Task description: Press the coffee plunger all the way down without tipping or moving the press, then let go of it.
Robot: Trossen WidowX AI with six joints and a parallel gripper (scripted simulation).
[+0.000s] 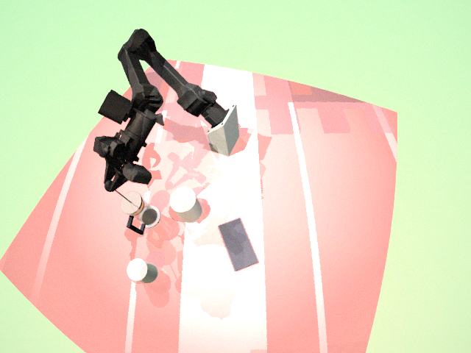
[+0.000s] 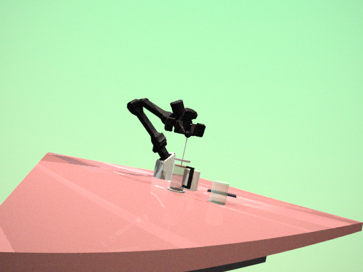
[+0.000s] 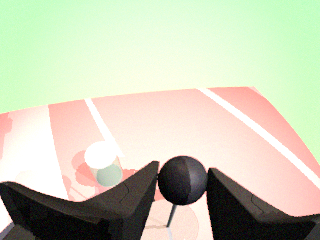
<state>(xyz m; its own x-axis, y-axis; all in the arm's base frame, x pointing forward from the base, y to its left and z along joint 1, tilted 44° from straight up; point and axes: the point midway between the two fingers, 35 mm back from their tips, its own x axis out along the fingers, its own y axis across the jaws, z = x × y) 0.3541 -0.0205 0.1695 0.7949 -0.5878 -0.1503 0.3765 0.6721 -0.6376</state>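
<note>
The coffee press is 12 cm below my gripper tip and 1 cm to the left of it. Also, from my gripper tip: white cylinder (20 cm below, 13 cm to the left, 8 cm behind).
</note>
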